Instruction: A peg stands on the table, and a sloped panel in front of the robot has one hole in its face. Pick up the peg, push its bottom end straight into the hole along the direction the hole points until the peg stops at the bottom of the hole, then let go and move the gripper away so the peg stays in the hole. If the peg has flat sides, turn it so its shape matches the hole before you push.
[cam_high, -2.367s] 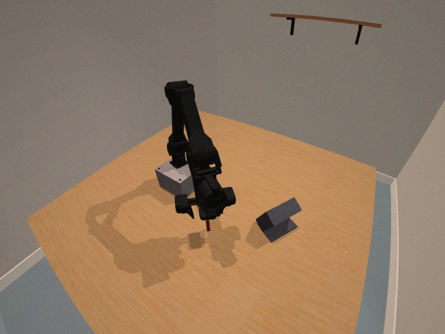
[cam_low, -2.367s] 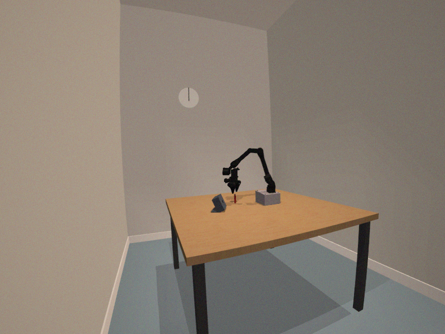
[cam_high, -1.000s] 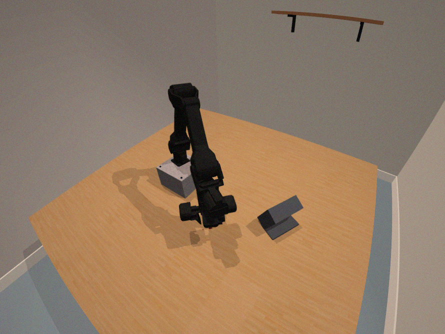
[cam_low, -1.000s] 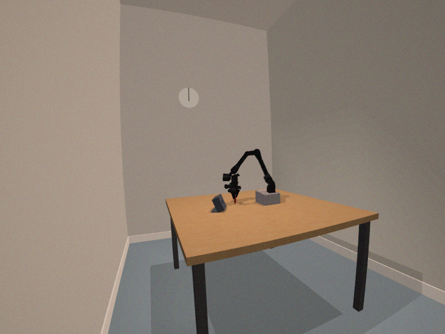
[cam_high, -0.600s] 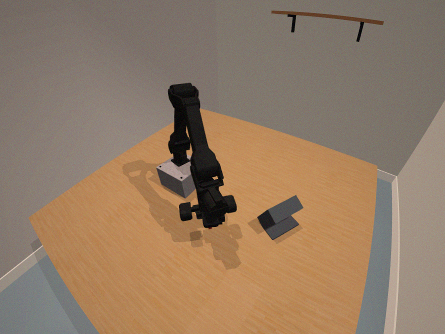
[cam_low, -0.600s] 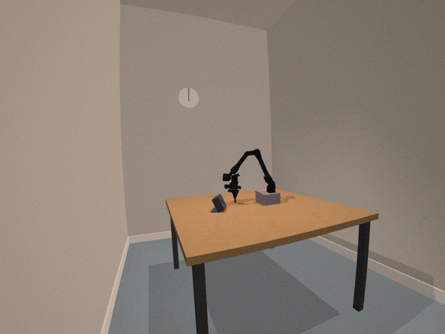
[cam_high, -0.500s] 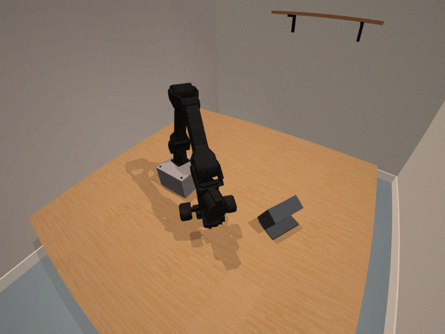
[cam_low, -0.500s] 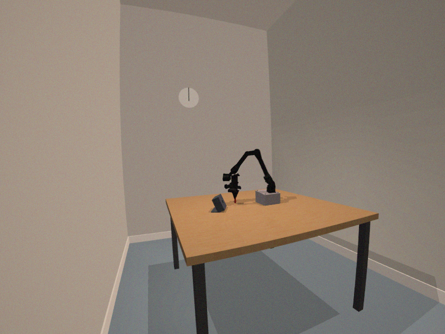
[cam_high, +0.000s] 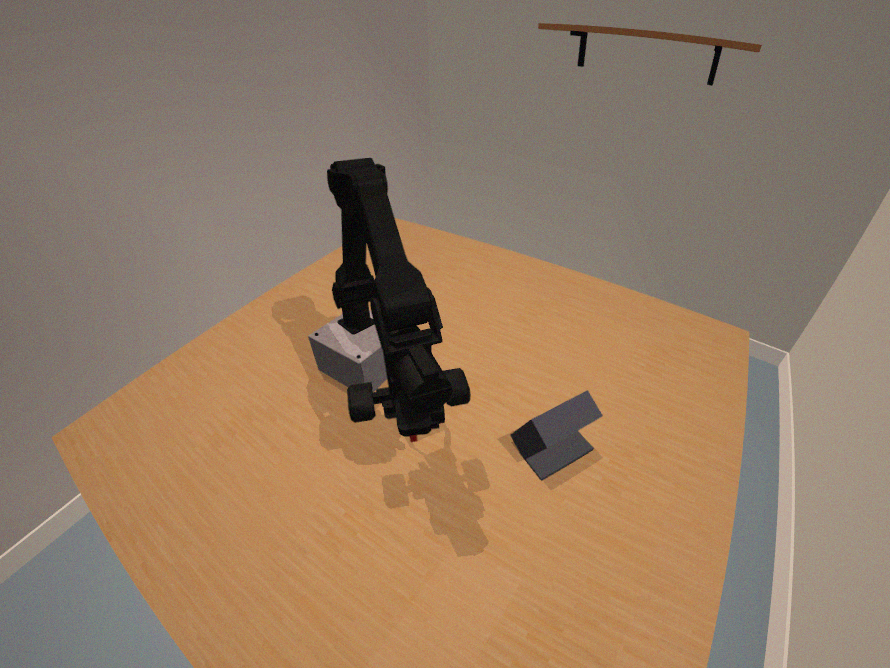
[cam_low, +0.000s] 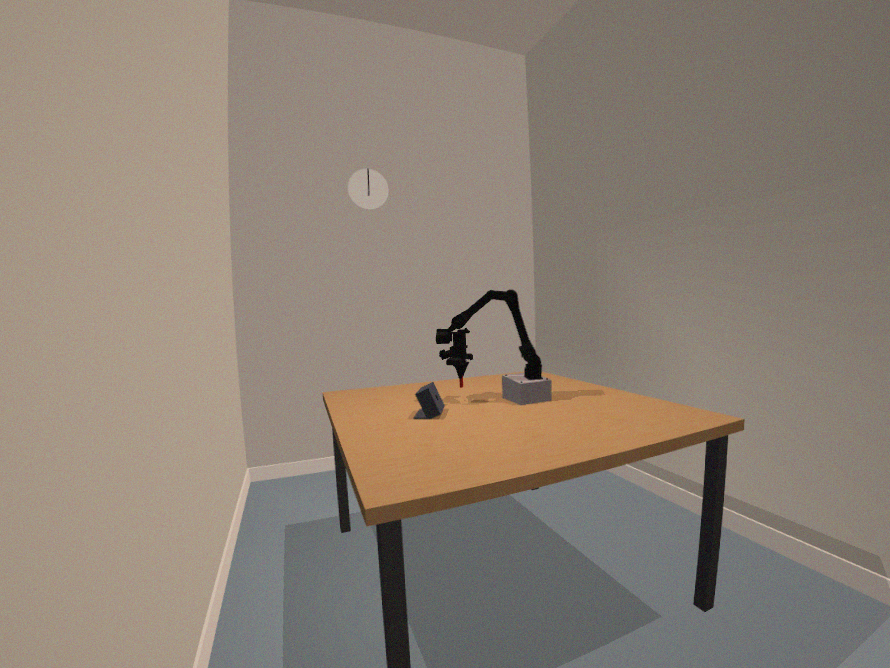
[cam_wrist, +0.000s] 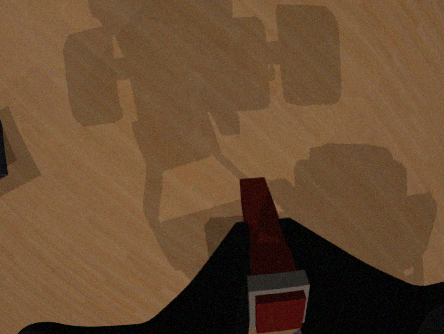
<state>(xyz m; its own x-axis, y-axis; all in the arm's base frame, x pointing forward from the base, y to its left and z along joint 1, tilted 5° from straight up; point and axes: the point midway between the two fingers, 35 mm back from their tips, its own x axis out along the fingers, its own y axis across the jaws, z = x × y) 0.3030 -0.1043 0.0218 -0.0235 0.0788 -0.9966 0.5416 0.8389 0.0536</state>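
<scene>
Now: gripper tip 17 cm short of the dark grey sloped panel, 20 cm to the right of it and 4 cm above it. Round my gripper tip: red square-sided peg: 2 cm above.
</scene>
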